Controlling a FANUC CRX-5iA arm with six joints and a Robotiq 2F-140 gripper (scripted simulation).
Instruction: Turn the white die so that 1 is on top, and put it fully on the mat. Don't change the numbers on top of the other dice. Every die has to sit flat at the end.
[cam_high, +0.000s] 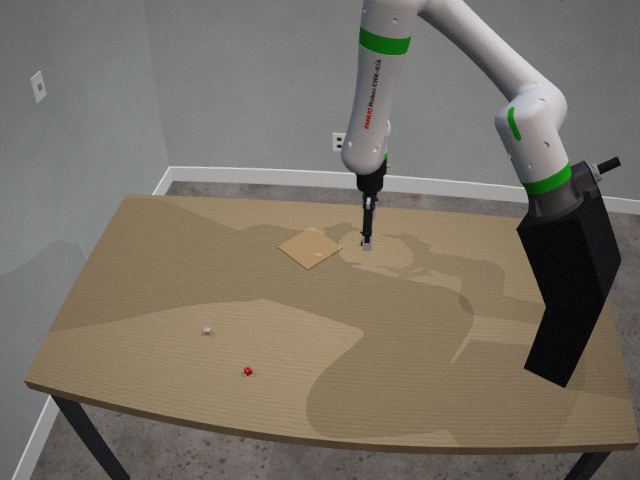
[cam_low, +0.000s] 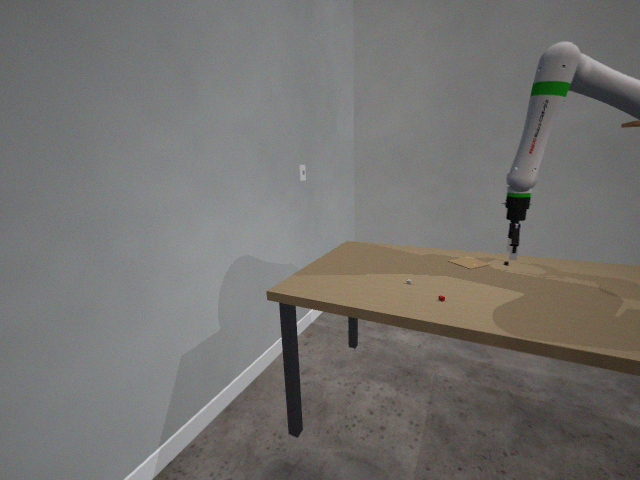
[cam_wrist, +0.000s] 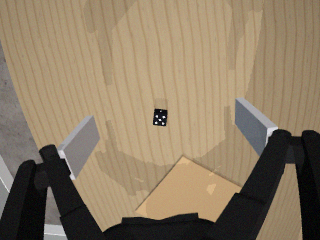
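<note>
Right now the black die is 1 cm ahead of my hand, 1 cm to the right of it and 5 cm below it. Round my hand: tan mat 18 cm ahead, 1 cm to the left, 6 cm below; then white die 44 cm ahead, 36 cm to the left, 5 cm below; then red die 31 cm ahead, 49 cm to the left, 5 cm below.
</note>
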